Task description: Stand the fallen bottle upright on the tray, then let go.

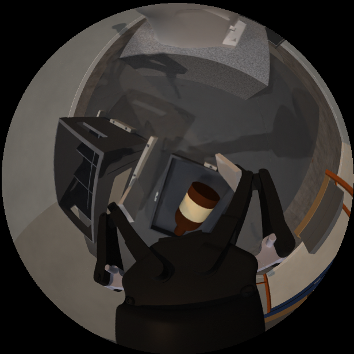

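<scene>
A brown bottle (196,206) with a cream label lies on its side on the dark tray (163,202), its neck toward the gripper's body and its wide base pointing away. The tray has a raised rim and light handle fittings. My gripper (177,174) is open and empty, with one finger pad left of the tray and the other over the tray's right edge. The bottle shows in the gap between the two fingers, below them. The gripper's body hides the tray's near right part.
A dark open crate (102,172) with inner dividers stands left of the tray, close to the left finger. A grey speckled block (215,70) with the robot's pale base on it is at the top. A grey and wooden piece (322,220) with orange bars is at the right.
</scene>
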